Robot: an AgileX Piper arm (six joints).
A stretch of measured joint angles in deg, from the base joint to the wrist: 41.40 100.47 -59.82 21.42 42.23 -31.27; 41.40 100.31 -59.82 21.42 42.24 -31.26; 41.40 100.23 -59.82 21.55 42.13 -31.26; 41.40 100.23 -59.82 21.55 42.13 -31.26; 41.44 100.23 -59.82 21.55 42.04 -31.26; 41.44 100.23 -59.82 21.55 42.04 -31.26; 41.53 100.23 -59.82 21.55 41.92 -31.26; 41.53 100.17 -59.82 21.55 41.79 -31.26; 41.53 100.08 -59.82 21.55 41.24 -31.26; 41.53 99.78 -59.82 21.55 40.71 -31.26; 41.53 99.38 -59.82 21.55 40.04 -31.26; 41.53 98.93 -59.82 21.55 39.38 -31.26; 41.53 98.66 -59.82 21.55 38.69 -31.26; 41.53 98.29 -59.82 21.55 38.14 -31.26; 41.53 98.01 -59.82 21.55 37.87 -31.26; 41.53 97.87 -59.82 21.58 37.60 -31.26; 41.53 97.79 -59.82 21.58 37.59 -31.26; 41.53 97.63 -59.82 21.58 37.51 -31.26; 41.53 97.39 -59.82 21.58 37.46 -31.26; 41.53 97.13 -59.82 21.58 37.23 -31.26; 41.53 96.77 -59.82 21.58 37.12 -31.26; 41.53 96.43 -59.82 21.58 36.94 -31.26
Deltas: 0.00 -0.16 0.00 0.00 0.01 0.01; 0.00 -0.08 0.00 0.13 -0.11 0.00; 0.00 0.00 0.00 0.00 0.00 0.00; 0.04 0.00 0.00 0.00 -0.09 0.00; 0.00 0.00 0.00 0.00 0.00 0.00; 0.09 0.00 0.00 0.00 -0.12 0.00; 0.00 -0.06 0.00 0.00 -0.13 0.00; 0.00 -0.09 0.00 0.00 -0.55 0.00; 0.00 -0.30 0.00 0.00 -0.53 0.00; 0.00 -0.40 0.00 0.00 -0.67 0.00; 0.00 -0.45 0.00 0.00 -0.66 0.00; 0.00 -0.27 0.00 0.00 -0.69 0.00; 0.00 -0.37 0.00 0.00 -0.55 0.00; 0.00 -0.28 0.00 0.00 -0.27 0.00; 0.00 -0.14 0.00 0.03 -0.27 0.00; 0.00 -0.08 0.00 0.00 -0.01 0.00; 0.00 -0.16 0.00 0.00 -0.08 0.00; 0.00 -0.24 0.00 0.00 -0.05 0.00; 0.00 -0.26 0.00 0.00 -0.23 0.00; 0.00 -0.36 0.00 0.00 -0.11 0.00; 0.00 -0.34 0.00 0.00 -0.18 0.00
